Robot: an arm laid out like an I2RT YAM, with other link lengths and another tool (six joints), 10 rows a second.
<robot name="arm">
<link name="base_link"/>
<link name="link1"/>
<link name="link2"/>
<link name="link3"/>
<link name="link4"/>
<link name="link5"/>
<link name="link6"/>
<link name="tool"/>
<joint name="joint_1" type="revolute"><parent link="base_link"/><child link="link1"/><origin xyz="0 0 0.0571" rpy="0 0 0"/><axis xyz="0 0 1"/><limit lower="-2.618" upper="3.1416"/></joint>
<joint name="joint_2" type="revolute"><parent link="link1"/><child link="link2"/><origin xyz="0.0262 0.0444 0.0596" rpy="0 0 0"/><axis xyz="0 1 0"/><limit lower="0" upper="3.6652"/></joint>
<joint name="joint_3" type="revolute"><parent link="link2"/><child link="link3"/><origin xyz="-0.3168 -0.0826 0" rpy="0 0 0"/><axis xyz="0 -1 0"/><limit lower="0" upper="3.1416"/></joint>
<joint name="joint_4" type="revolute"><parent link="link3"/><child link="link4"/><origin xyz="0.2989 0.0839 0.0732" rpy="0 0 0"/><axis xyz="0 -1 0"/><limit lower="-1.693" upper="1.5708"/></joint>
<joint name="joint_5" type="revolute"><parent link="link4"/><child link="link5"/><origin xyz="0.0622 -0.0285 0.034" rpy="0 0 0"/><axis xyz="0 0 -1"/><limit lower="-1.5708" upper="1.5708"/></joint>
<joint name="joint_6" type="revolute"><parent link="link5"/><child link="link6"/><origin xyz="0.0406 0 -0.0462" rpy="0 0 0"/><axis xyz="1 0 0"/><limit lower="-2.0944" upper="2.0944"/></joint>
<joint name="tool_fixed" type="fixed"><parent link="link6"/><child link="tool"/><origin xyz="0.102 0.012 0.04" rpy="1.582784 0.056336 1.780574"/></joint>
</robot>
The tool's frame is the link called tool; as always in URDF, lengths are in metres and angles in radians.
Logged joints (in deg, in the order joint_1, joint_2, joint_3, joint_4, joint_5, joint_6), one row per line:
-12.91, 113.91, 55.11, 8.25, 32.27, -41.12
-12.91, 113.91, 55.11, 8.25, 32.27, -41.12
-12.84, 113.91, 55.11, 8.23, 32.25, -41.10
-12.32, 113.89, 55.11, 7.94, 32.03, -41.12
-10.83, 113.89, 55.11, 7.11, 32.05, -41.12
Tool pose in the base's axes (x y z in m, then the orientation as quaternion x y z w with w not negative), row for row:
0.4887, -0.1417, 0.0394, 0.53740, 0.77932, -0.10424, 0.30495
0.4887, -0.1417, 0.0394, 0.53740, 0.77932, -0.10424, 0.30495
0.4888, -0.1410, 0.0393, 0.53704, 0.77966, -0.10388, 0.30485
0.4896, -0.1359, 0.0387, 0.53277, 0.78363, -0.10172, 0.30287
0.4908, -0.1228, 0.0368, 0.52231, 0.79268, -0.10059, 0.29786
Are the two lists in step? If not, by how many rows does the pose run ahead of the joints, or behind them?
They are in step.
